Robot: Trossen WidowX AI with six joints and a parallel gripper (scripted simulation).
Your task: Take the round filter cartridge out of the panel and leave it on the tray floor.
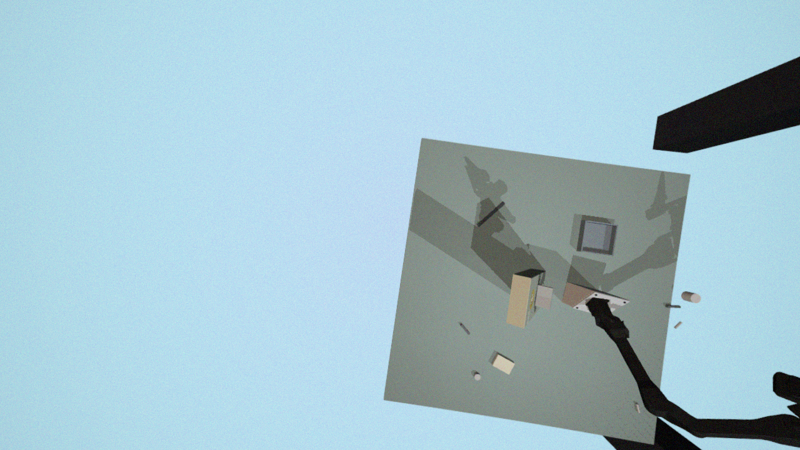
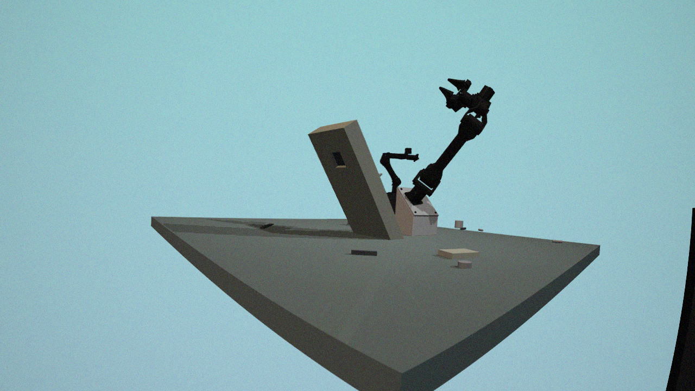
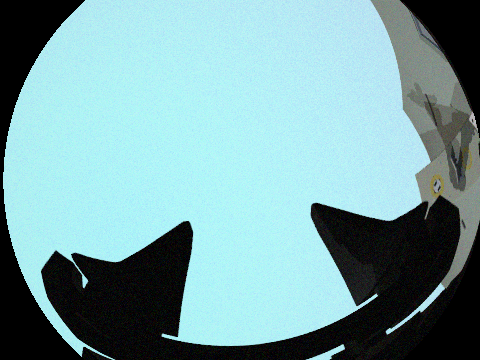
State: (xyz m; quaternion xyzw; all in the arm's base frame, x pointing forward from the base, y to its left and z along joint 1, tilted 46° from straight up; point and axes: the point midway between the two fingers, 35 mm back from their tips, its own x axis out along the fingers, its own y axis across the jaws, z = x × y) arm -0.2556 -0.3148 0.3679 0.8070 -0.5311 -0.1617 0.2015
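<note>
Now: gripper tip 54 cm short of the round filter cartridge, 2 cm to the left of it and 40 cm above it. Round my gripper tip: tan block 48 cm ahead, 37 cm to the left, 66 cm below; small cylinder 60 cm ahead, 44 cm to the left, 66 cm below; grey square tray 12 cm ahead, 30 cm to the right, 66 cm below.
</note>
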